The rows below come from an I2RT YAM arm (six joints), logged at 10 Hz.
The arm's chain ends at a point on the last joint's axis. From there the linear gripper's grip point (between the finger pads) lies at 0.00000 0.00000 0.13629 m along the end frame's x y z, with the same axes.
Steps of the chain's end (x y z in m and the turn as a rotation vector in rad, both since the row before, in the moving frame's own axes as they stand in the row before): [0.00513, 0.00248, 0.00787, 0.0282, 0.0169, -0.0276]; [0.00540, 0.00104, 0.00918, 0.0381, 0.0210, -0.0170]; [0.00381, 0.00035, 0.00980, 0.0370, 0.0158, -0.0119]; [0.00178, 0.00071, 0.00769, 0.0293, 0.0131, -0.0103]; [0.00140, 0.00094, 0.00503, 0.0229, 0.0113, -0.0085]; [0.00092, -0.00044, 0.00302, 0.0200, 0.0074, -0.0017]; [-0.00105, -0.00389, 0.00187, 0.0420, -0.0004, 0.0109]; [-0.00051, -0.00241, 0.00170, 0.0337, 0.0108, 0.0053]
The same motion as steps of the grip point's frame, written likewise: [0.00738, -0.00139, 0.00780, 0.0282, 0.0169, -0.0276]; [0.00822, -0.00418, 0.00905, 0.0381, 0.0210, -0.0170]; [0.00593, -0.00470, 0.00969, 0.0370, 0.0158, -0.0119]; [0.00354, -0.00329, 0.00762, 0.0293, 0.0131, -0.0103]; [0.00293, -0.00219, 0.00499, 0.0229, 0.0113, -0.0085]; [0.00193, -0.00317, 0.00299, 0.0200, 0.0074, -0.0017]; [-0.00107, -0.00961, 0.00175, 0.0420, -0.0004, 0.0109]; [0.00097, -0.00700, 0.00161, 0.0337, 0.0108, 0.0053]
